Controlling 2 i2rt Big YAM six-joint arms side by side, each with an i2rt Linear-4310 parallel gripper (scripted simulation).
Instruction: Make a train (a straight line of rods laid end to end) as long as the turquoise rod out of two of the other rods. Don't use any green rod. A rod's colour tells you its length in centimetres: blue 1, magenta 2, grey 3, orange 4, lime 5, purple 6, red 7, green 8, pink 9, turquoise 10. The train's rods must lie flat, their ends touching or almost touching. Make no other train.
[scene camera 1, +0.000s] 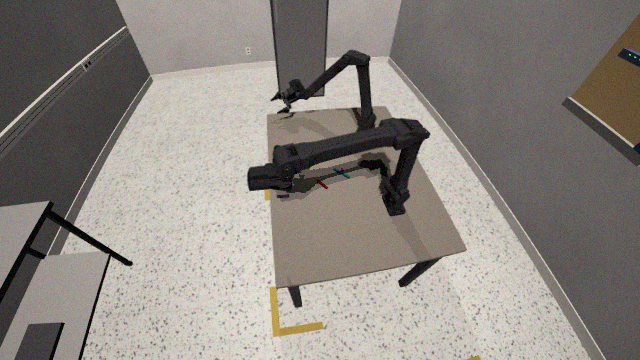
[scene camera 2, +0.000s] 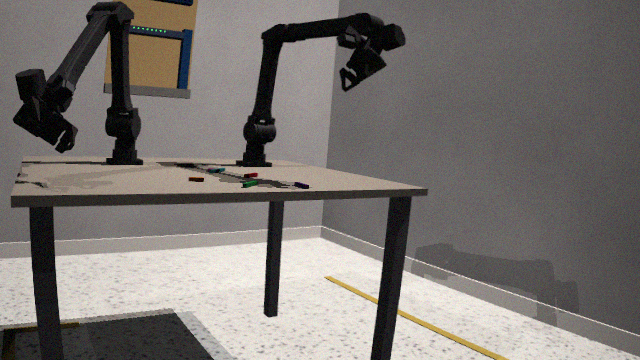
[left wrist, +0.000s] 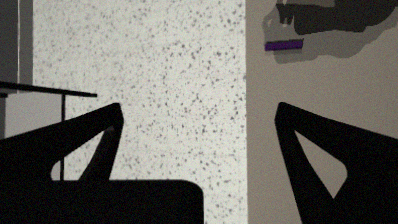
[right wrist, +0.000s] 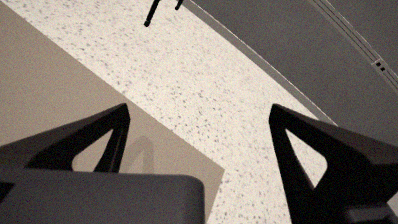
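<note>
My left gripper (scene camera 2: 354, 83). Same left gripper (left wrist: 199, 111). My right gripper (scene camera 2: 55, 135). Same right gripper (right wrist: 199, 111).
</note>
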